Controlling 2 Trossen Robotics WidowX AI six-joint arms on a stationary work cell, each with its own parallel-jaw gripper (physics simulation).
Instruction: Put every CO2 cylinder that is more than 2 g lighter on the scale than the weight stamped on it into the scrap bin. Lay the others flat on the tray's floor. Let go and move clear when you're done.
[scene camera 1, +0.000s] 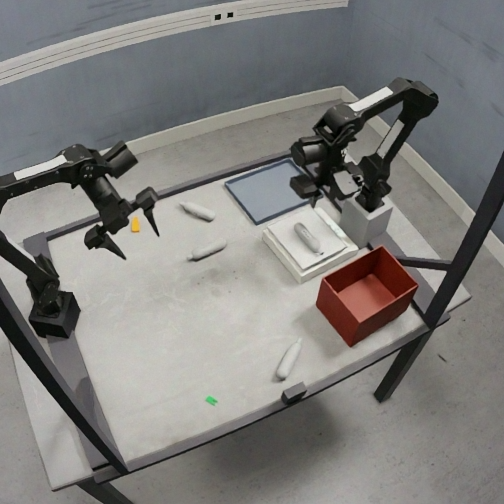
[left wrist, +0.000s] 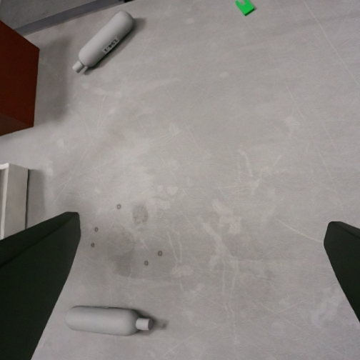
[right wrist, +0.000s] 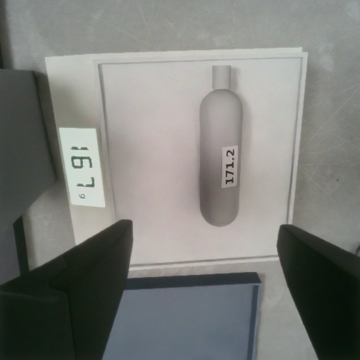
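Note:
A grey cylinder (scene camera 1: 307, 237) (right wrist: 221, 160) labelled 171.2 lies on the white scale (scene camera 1: 301, 274) (left wrist: 19, 200) (right wrist: 72, 95); the display (right wrist: 82, 167) reads 167 g. My right gripper (scene camera 1: 336, 200) (right wrist: 205, 233) is partly open and empty above the scale. Another cylinder (scene camera 1: 208, 249) (left wrist: 102, 320) lies mid-table, and one (scene camera 1: 198, 211) lies behind it; their labels are unreadable. A fourth cylinder (scene camera 1: 289, 360) (left wrist: 106, 40) lies near the front edge, its label too small to read surely. My left gripper (scene camera 1: 142, 246) (left wrist: 204, 228) is wide open and empty above the table's left.
The blue-grey tray (scene camera 1: 270, 192) (right wrist: 190, 320) lies behind the scale. The red scrap bin (scene camera 1: 345, 320) (left wrist: 17, 80) stands in front of the scale. An orange piece (scene camera 1: 135, 225), a green piece (scene camera 1: 211, 400) (left wrist: 245, 6) and a dark block (scene camera 1: 294, 393) are also there. Dark frame posts rise at both sides.

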